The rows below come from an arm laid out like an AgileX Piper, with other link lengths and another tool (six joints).
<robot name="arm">
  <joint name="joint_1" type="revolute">
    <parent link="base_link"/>
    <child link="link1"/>
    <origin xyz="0 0 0.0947"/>
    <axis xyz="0 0 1"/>
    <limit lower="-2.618" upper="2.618"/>
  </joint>
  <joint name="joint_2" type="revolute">
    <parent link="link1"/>
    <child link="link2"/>
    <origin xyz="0 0 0" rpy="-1.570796 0 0"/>
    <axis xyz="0 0 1"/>
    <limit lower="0" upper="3.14"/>
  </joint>
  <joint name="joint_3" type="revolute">
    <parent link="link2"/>
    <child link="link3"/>
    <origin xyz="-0.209 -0.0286 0"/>
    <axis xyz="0 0 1"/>
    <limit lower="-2.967" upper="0"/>
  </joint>
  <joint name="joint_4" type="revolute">
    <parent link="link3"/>
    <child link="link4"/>
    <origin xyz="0.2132 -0.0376 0" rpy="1.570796 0 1.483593"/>
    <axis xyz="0 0 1"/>
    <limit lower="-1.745" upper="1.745"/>
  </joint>
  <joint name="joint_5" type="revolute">
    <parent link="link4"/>
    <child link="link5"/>
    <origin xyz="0 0 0" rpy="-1.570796 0 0"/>
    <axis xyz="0 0 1"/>
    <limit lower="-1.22" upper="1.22"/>
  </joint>
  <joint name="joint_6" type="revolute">
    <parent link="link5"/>
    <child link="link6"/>
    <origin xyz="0 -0.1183 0" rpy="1.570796 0 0"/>
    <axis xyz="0 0 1"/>
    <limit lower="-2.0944" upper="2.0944"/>
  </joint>
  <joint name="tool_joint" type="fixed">
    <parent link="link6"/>
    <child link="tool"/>
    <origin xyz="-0.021 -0.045 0.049" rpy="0 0.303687 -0.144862"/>
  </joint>
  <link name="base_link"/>
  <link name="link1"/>
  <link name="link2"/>
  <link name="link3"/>
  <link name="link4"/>
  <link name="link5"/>
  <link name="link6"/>
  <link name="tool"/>
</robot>
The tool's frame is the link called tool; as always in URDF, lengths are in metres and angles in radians.
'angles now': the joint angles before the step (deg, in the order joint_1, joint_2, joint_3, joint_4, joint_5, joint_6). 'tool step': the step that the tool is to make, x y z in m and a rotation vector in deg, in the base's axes. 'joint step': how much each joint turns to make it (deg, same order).
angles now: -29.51, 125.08, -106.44, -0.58, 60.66, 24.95
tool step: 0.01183, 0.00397, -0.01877, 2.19, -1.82, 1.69
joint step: 0.00, 2.76, -0.12, 3.72, -3.09, -2.83
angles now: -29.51, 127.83, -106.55, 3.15, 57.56, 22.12
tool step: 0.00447, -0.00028, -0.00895, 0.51, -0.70, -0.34
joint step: 0.00, 1.64, -0.47, 0.85, -1.53, 0.00
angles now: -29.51, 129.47, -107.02, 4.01, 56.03, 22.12
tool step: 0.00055, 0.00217, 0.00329, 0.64, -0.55, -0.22
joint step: 0.00, -0.55, -0.05, 0.86, 0.44, 0.00
